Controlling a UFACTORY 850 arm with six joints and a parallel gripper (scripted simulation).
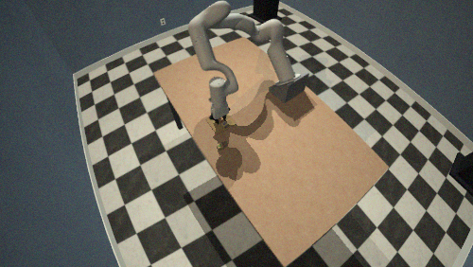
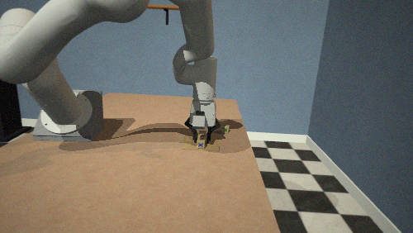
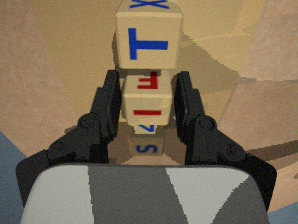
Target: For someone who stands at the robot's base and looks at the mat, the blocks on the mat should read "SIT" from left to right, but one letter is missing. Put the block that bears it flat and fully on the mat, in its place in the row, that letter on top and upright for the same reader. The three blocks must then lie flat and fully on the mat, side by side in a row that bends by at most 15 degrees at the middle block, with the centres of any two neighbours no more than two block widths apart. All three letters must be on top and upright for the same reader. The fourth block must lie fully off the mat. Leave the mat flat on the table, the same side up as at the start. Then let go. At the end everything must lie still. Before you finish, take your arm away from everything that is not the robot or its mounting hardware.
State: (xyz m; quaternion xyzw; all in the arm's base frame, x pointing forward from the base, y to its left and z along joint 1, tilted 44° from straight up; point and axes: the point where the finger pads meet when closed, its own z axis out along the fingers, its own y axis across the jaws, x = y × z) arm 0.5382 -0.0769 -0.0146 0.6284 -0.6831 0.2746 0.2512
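Right now the tan mat is 2 cm below my hand.
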